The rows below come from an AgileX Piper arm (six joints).
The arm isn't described. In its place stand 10 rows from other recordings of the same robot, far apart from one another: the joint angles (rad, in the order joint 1, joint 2, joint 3, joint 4, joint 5, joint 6), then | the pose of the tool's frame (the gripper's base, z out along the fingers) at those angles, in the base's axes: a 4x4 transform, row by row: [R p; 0 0 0 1], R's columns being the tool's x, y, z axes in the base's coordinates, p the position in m.
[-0.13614 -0.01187 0.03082 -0.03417 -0.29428 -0.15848] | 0.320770 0.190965 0.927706 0.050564; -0.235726 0.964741 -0.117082 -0.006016; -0.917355 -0.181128 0.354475 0.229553; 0 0 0 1
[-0.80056 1.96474 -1.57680 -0.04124 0.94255 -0.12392] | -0.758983 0.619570 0.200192 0.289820; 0.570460 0.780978 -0.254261 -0.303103; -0.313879 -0.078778 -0.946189 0.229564; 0 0 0 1
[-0.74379 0.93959 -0.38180 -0.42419 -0.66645 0.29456] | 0.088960 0.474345 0.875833 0.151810; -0.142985 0.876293 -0.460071 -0.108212; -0.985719 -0.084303 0.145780 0.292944; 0 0 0 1
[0.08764 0.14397 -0.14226 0.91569 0.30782 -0.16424] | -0.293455 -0.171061 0.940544 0.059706; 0.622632 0.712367 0.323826 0.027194; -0.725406 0.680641 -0.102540 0.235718; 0 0 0 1
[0.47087 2.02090 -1.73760 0.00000 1.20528 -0.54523] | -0.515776 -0.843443 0.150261 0.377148; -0.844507 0.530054 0.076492 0.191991; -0.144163 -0.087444 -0.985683 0.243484; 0 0 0 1
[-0.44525 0.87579 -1.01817 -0.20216 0.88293 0.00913] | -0.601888 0.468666 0.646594 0.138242; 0.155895 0.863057 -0.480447 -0.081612; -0.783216 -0.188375 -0.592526 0.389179; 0 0 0 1
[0.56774 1.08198 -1.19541 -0.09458 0.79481 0.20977] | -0.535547 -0.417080 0.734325 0.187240; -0.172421 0.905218 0.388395 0.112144; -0.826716 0.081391 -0.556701 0.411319; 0 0 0 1
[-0.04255 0.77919 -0.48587 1.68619 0.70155 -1.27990] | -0.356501 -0.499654 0.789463 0.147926; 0.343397 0.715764 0.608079 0.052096; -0.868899 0.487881 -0.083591 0.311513; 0 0 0 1
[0.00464 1.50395 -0.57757 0.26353 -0.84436 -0.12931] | -0.003152 0.190531 0.981676 0.292875; 0.047063 0.980621 -0.190176 -0.016362; -0.998887 0.045602 -0.012058 0.234359; 0 0 0 1
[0.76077 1.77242 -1.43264 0.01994 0.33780 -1.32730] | 0.565175 -0.569191 0.597159 0.302544; -0.795377 -0.183816 0.577570 0.288827; -0.218980 -0.801395 -0.556610 0.299921; 0 0 0 1
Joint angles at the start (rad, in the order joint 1, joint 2, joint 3, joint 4, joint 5, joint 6):
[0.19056 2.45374 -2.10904 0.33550 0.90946 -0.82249]
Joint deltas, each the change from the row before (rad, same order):
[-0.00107 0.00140 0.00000 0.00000 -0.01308 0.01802]
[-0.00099 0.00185 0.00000 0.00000 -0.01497 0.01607]
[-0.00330 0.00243 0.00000 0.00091 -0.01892 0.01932]
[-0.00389 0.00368 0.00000 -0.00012 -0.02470 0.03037]
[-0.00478 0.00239 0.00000 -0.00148 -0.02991 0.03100]
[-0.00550 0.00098 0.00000 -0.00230 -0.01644 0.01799]
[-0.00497 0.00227 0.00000 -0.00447 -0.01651 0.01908]
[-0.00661 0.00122 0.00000 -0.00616 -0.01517 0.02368]
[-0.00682 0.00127 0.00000 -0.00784 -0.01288 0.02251]
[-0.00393 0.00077 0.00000 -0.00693 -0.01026 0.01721]
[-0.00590 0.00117 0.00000 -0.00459 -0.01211 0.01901]
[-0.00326 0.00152 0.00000 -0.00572 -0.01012 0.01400]
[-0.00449 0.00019 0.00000 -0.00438 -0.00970 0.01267]
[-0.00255 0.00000 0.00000 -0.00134 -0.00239 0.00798]
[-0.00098 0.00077 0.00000 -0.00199 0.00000 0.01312]
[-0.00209 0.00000 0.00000 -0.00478 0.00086 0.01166]
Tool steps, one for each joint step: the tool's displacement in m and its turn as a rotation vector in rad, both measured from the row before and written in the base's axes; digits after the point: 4 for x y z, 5 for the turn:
[0.0013 -0.0006 -0.0003 0.00736 -0.00499 -0.02100]
[0.0014 -0.0005 -0.0005 0.00693 -0.00700 -0.01974]
[0.0020 -0.0017 -0.0006 0.00948 -0.00895 -0.02627]
[0.0026 -0.0021 -0.0011 0.01346 -0.00981 -0.03776]
[0.0031 -0.0028 -0.0002 0.01371 -0.01618 -0.04016]
[0.0020 -0.0031 0.0001 0.00689 -0.00928 -0.02517]
[0.0020 -0.0030 -0.0006 0.00532 -0.00820 -0.02482]
[0.0020 -0.0040 -0.0001 0.00619 -0.00700 -0.02921]
[0.0018 -0.0042 -0.0003 0.00412 -0.00558 -0.02710]
[0.0012 -0.0026 -0.0001 0.00248 -0.00513 -0.01917]
[0.0016 -0.0035 -0.0002 0.00582 -0.00579 -0.02365]
[0.0011 -0.0022 -0.0005 0.00214 -0.00518 -0.01593]
[0.0012 -0.0027 0.0003 0.00298 -0.00635 -0.01623]
[0.0004 -0.0015 0.0001 0.00309 -0.00040 -0.00927]
[0.0001 -0.0006 -0.0005 0.00501 0.00389 -0.01100]
[0.0001 -0.0014 -0.0001 0.00163 0.00320 -0.00994]

